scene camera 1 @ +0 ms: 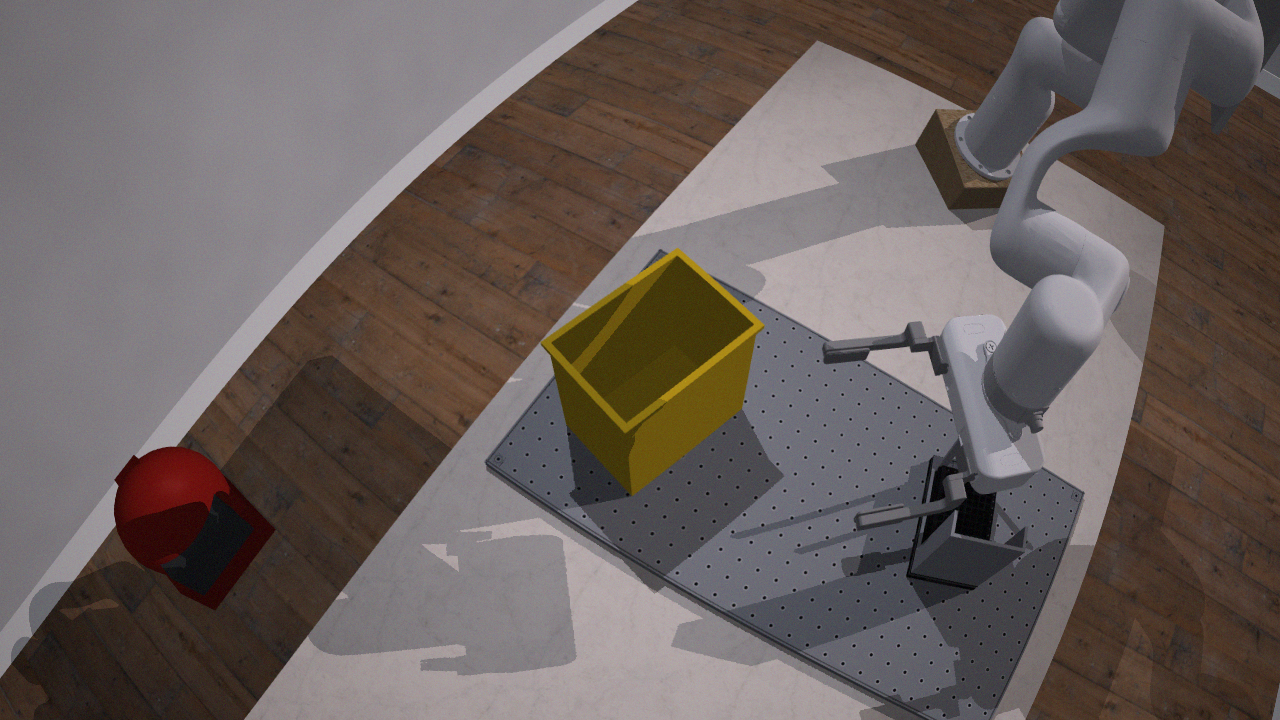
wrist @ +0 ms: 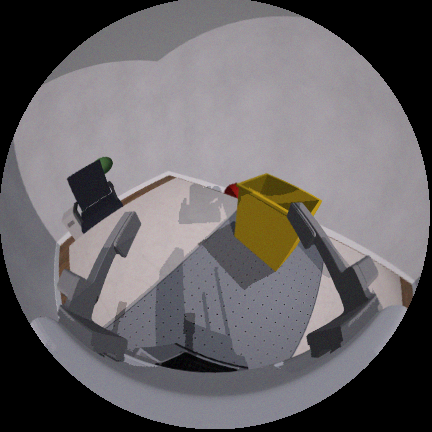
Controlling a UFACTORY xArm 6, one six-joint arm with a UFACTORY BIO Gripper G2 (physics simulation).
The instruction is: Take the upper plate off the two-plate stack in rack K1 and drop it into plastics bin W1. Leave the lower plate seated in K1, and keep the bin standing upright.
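Frame: origin at the arm's base, x ahead, y left, z up, level; millimetres.
Seen in the pictures: hand, tool point: (scene camera 1: 863,431) (wrist: 212,230); arm's base, link origin: (scene camera 1: 986,147).
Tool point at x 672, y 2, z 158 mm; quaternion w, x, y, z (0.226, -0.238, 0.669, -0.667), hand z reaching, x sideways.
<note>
Pixels of each thing's top centre, then the offset from my tool point to it. Level surfaces: height alone.
- rack K1, top centre: (scene camera 1: 998,476) 83 mm back, 163 mm left, 89 mm down
- plate stack, top centre: (scene camera 1: 963,519) (wrist: 192,378) 73 mm back, 166 mm left, 195 mm down
- yellow bin W1, top centre: (scene camera 1: 653,333) (wrist: 282,191) 20 mm back, 231 mm right, 62 mm down
- perforated grey board, surface height: 242 mm down
- pale table, surface height: 256 mm down
The rack K1 (scene camera 1: 955,557) (wrist: 170,352) is a grey open-topped holder on the perforated board, partly under the gripper body in the scene view. The dark gridded top of the plate stack (scene camera 1: 979,517) (wrist: 200,363) shows inside it; the two plates cannot be told apart. The yellow bin W1 (scene camera 1: 693,435) (wrist: 265,227) stands upright on the board, left of the rack in the scene view. My gripper (scene camera 1: 856,436) (wrist: 214,226) is wide open and empty. Its body is above the rack, and its fingers point sideways toward the bin side, one passing over the rack's edge.
The perforated grey board (scene camera 1: 546,438) (wrist: 265,307) lies on the pale table (scene camera 1: 895,286) (wrist: 150,245). A red rounded object (scene camera 1: 170,501) (wrist: 231,190) is beyond the table. A dark panelled object (wrist: 90,184) and a green ball (wrist: 105,164) show beyond the table in the wrist view.
</note>
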